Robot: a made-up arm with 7 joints. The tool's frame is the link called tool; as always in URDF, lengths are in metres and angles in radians. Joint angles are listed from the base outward. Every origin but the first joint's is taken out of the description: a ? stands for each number. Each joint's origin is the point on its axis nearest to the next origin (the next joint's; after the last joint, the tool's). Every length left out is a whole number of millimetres.
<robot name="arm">
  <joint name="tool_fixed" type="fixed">
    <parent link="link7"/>
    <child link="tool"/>
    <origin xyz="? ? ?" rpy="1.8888 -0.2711 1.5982"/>
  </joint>
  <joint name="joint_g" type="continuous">
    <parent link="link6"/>
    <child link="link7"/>
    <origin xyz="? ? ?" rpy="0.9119 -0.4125 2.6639"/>
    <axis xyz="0 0 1"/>
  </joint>
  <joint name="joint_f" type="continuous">
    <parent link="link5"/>
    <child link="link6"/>
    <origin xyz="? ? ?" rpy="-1.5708 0 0"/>
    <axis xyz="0 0 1"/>
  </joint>
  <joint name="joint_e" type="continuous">
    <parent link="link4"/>
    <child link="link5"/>
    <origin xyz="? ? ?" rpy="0 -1.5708 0"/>
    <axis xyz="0 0 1"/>
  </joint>
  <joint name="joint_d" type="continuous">
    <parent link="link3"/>
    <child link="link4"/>
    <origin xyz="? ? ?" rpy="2.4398 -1.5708 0"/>
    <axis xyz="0 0 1"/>
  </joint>
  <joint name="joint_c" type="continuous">
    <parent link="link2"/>
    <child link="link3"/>
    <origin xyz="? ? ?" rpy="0.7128 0 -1.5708"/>
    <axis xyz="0 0 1"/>
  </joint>
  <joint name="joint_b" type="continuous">
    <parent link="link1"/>
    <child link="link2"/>
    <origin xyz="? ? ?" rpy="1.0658 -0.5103 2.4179"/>
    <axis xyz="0 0 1"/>
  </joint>
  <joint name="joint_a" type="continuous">
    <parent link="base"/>
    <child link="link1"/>
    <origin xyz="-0.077 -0.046 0.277" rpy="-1.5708 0 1.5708"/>
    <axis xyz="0 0 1"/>
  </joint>
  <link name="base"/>
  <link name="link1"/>
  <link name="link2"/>
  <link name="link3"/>
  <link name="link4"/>
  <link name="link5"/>
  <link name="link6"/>
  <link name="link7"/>
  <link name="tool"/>
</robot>
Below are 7 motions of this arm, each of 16 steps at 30 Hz.
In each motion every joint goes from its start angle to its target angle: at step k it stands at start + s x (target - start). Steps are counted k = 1, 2, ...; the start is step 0. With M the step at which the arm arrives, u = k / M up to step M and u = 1 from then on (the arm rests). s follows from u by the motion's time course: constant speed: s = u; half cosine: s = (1 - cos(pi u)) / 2; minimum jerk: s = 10 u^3 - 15 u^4 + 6 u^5.
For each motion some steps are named. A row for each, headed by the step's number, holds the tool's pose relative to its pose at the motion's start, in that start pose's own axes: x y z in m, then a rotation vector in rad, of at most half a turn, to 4 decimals.
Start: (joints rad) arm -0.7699 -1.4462 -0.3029 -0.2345 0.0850 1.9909 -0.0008
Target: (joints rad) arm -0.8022 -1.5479 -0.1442 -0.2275 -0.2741 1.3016 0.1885
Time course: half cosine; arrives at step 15
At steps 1, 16:
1: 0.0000 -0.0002 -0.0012 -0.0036 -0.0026 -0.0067
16: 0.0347 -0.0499 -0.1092 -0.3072 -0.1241 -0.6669

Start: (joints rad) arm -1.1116 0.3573 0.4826 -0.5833 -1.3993 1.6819 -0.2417
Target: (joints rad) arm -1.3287 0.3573 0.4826 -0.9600 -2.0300 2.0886 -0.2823
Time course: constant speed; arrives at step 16
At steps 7, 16:
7: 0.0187 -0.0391 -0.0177 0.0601 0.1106 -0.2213
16: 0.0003 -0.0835 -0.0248 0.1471 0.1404 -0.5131

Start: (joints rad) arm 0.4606 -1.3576 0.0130 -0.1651 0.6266 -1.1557 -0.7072
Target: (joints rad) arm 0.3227 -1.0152 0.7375 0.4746 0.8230 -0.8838 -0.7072
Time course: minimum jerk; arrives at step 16
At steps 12, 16:
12: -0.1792 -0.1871 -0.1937 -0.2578 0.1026 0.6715
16: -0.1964 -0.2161 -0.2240 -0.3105 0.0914 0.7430

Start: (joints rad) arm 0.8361 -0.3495 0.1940 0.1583 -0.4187 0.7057 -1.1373
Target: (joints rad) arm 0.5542 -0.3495 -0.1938 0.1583 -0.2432 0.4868 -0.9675
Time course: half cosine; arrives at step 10
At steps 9, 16:
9: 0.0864 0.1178 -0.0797 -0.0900 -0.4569 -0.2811
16: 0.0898 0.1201 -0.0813 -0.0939 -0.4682 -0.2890

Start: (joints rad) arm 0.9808 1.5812 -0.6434 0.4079 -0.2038 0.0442 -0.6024
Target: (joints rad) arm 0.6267 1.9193 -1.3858 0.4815 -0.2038 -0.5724 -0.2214
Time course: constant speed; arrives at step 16
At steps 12, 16:
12: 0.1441 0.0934 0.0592 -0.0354 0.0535 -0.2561
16: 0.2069 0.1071 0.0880 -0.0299 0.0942 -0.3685

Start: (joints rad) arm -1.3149 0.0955 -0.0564 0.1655 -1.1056 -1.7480 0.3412
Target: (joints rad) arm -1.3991 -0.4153 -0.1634 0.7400 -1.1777 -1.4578 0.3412
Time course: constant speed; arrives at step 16
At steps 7, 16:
7: 0.1286 -0.1256 0.2047 0.3994 0.3811 0.1309
16: 0.3329 -0.3533 0.3295 0.9763 0.7954 0.3371

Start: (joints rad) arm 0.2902 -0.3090 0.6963 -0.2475 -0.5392 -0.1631 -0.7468
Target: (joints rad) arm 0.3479 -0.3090 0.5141 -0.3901 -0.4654 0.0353 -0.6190
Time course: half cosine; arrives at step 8
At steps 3, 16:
3: 0.0125 -0.0231 -0.0136 0.0399 -0.0402 -0.0305
16: 0.0385 -0.0777 -0.0406 0.1373 -0.1309 -0.0697

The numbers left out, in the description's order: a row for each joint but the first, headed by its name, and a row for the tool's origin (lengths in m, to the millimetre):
tool: 0.267 0.121 0
joint_g: 0.053 0.115 0
joint_f: 0.186 -0.003 0
joint_e: 0.08 -0.056 0
joint_d: 0.214 -0.094 0
joint_c: 0.139 -0.21 0
joint_b: -0.022 -0.02 0

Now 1 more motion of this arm.
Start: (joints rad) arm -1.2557 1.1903 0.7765 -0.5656 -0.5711 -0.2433 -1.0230
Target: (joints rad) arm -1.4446 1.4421 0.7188 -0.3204 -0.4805 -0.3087 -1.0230
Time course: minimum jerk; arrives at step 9
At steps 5, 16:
5: 0.0085 0.0011 0.0613 0.0381 0.0942 -0.0409
16: 0.0112 -0.0017 0.0937 0.0520 0.1563 -0.0567

